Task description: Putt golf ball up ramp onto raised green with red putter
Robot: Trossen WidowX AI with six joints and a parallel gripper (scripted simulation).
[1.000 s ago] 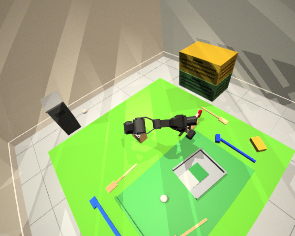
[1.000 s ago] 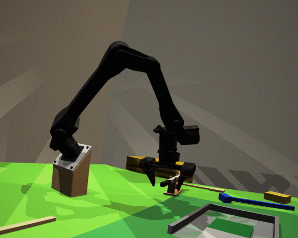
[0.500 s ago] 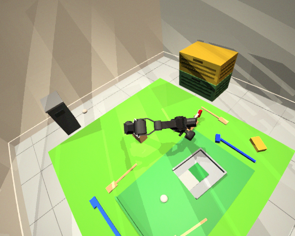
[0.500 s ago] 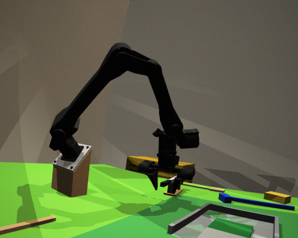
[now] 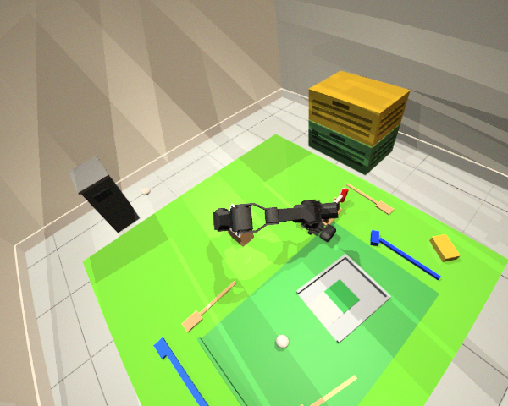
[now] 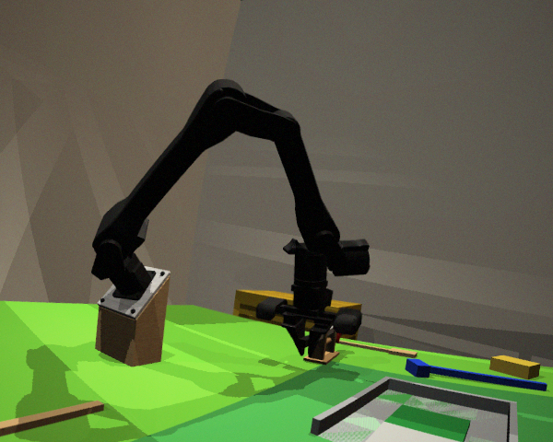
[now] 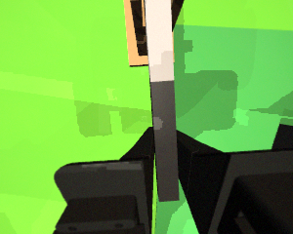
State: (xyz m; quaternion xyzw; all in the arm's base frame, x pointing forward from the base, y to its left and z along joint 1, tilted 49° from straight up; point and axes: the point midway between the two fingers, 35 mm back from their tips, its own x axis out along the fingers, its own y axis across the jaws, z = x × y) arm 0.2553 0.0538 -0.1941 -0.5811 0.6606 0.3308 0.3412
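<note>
Now: the red putter 11 cm to the left of my gripper tip and 3 cm above it. From my gripper tip the other things lie so: white golf ball 15 cm ahead, 43 cm to the right, 1 cm below; then yellow block 45 cm ahead, 23 cm to the left, 2 cm below; then wooden stand 13 cm to the left.
</note>
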